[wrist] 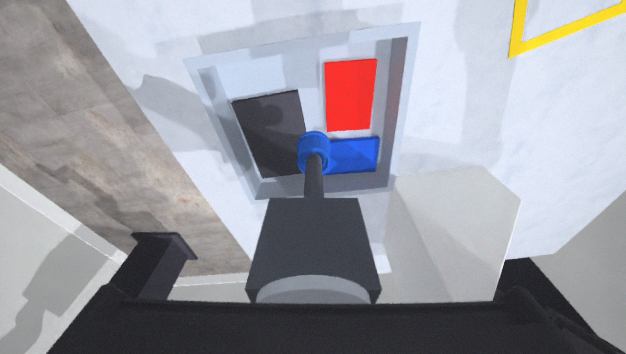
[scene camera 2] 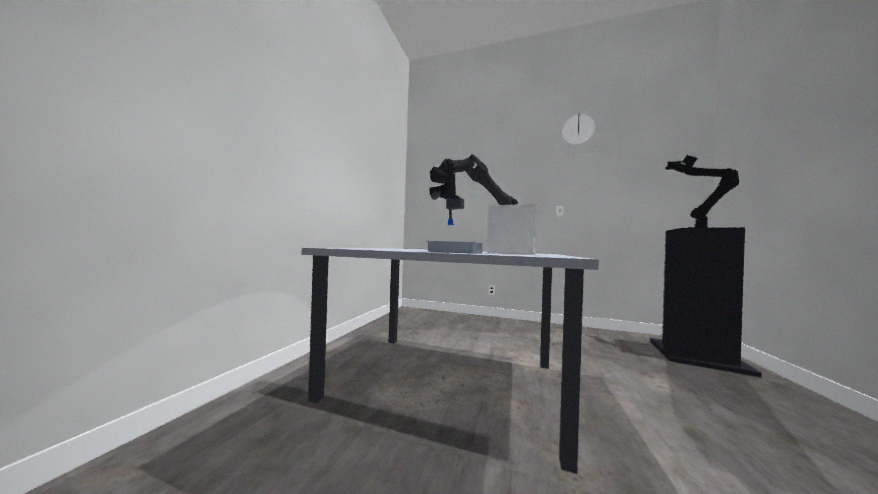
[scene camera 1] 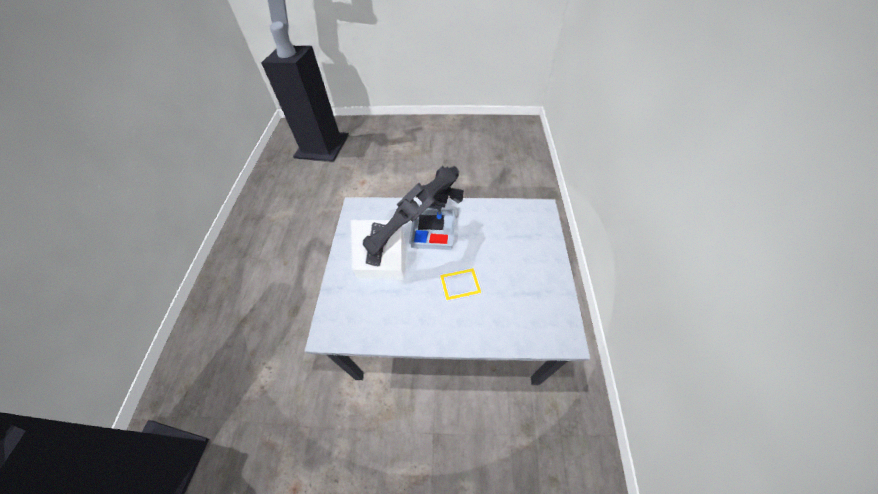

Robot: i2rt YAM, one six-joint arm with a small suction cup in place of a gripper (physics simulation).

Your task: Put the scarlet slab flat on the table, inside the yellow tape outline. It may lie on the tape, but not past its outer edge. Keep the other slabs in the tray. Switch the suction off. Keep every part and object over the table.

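Frame: origin at the arm's base, x right, y ahead, z up, level; centimetres.
Where they show: end effector, tool point: (wrist: 313, 146) (scene camera 2: 450, 224) (scene camera 1: 439, 216); arm's base, origin of the base link: (wrist: 470, 296) (scene camera 2: 511, 221) (scene camera 1: 376, 244).
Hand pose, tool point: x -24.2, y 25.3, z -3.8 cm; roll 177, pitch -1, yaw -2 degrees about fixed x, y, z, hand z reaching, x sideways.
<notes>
Things, the pixels of their centre, and the offset from my tool point. "*": a spot on its surface instead.
- scarlet slab, body centre: (wrist: 349, 98) (scene camera 1: 438, 239) dx +5.0, dy +0.2, dz -12.9 cm
- grey tray, body centre: (wrist: 311, 131) (scene camera 2: 456, 247) (scene camera 1: 432, 228) dx -0.4, dy -3.9, dz -11.2 cm
- blue slab, body centre: (wrist: 348, 156) (scene camera 1: 420, 238) dx +5.8, dy -9.5, dz -12.8 cm
- larger black slab, body centre: (wrist: 277, 139) (scene camera 1: 431, 222) dx -5.8, dy -5.9, dz -12.8 cm
- yellow tape outline, surface spot: (wrist: 517, 30) * dx +25.2, dy +7.9, dz -13.6 cm
The scarlet slab (scene camera 1: 438, 239) (wrist: 350, 95) lies flat in the grey tray (scene camera 1: 432, 247) (scene camera 2: 454, 247) (wrist: 403, 100). A blue slab (scene camera 1: 421, 236) (wrist: 356, 154) and a larger black slab (scene camera 1: 429, 222) (wrist: 272, 132) lie beside it in the tray. My suction cup (scene camera 1: 439, 216) (scene camera 2: 450, 221) (wrist: 314, 152) is blue, points down and hangs above the tray, with nothing on it. In the wrist view it covers part of the blue slab and an edge of the black slab. The yellow tape outline (scene camera 1: 444, 287) (wrist: 517, 30) lies on the table in front of the tray in scene camera 1's view.
A white block (scene camera 1: 377, 264) (scene camera 2: 511, 229) (wrist: 450, 220) carries the arm's base and stands close beside the tray. The tray is near the far edge of the table (scene camera 1: 521, 319) (scene camera 2: 521, 259). A black pedestal (scene camera 1: 303, 104) (scene camera 2: 704, 294) with another arm stands off the table.
</notes>
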